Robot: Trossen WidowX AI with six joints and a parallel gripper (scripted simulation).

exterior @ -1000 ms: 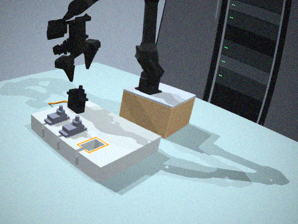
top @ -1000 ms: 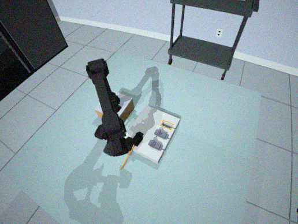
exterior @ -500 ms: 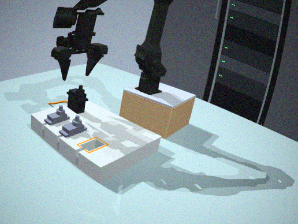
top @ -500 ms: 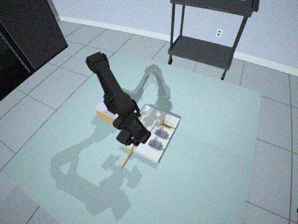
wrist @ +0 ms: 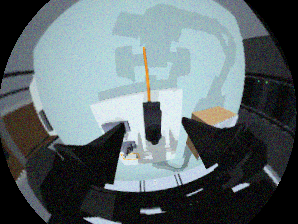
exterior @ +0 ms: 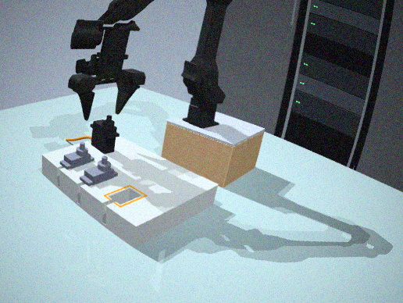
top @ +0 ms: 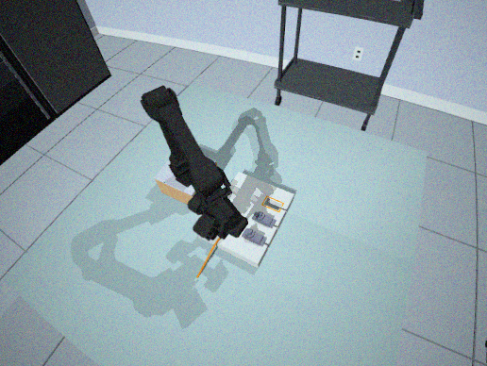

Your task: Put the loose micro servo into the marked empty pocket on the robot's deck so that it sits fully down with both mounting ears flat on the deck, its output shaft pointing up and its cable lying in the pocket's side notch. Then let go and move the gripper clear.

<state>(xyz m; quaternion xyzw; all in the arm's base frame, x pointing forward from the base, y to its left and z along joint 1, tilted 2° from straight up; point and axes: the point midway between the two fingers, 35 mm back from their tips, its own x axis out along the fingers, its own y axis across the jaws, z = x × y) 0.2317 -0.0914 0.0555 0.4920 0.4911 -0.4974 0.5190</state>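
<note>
My gripper tip is now 20 mm past the white deck, 110 mm to the right of it and 90 mm above it.
</note>
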